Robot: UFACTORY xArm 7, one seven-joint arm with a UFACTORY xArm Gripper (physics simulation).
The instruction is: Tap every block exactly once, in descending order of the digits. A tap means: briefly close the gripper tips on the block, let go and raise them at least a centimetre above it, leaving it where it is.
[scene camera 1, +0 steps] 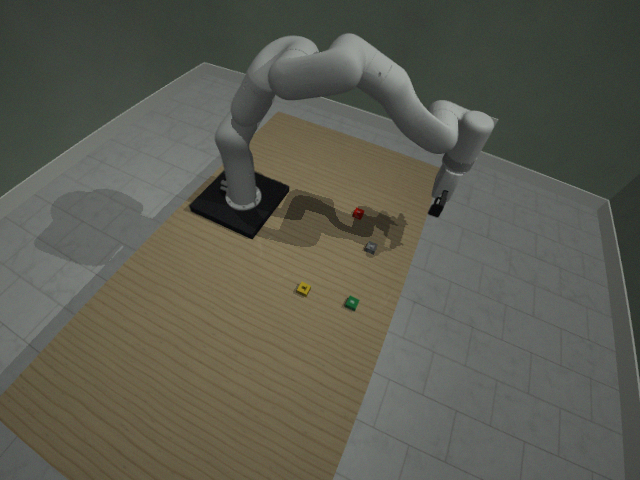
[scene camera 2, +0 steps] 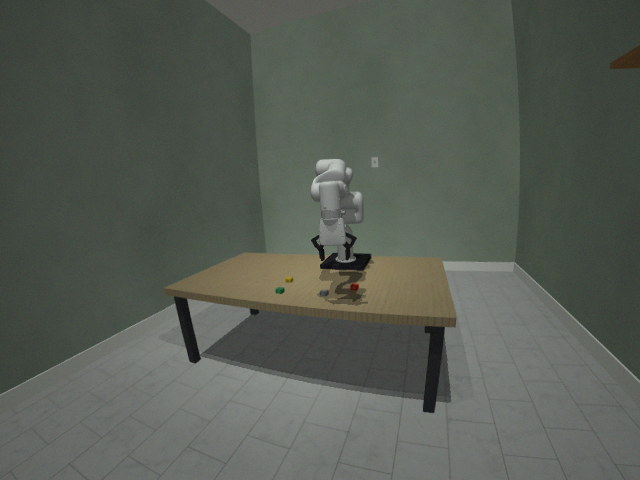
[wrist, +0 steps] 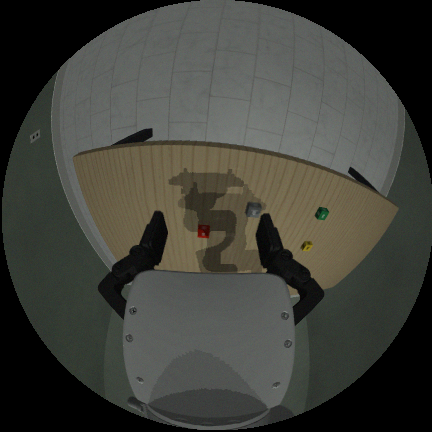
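A red block (scene camera 1: 358, 213) (scene camera 2: 354, 286) (wrist: 203, 231) lies on the table, in the arm's shadow. A grey block (scene camera 1: 370, 248) (scene camera 2: 323, 292) (wrist: 253, 210) lies near the table's long edge. A green block (scene camera 1: 352, 302) (scene camera 2: 279, 290) (wrist: 322, 213) and a yellow block (scene camera 1: 303, 288) (scene camera 2: 288, 279) (wrist: 307, 246) lie farther along, apart from each other. The digits are too small or dim to read. My gripper (scene camera 2: 334, 257) (wrist: 211, 222) is open and empty, high above the table. In the wrist view the red block shows between the fingers, and the grey block just beyond the right fingertip.
The wooden table (scene camera 1: 222, 330) (scene camera 2: 408, 289) (wrist: 110, 175) carries the arm's black base plate (scene camera 1: 268, 193) (scene camera 2: 330, 265). The arm's shadow falls across the table around the red block and reaches the grey block. Tiled floor surrounds the table, with green walls behind.
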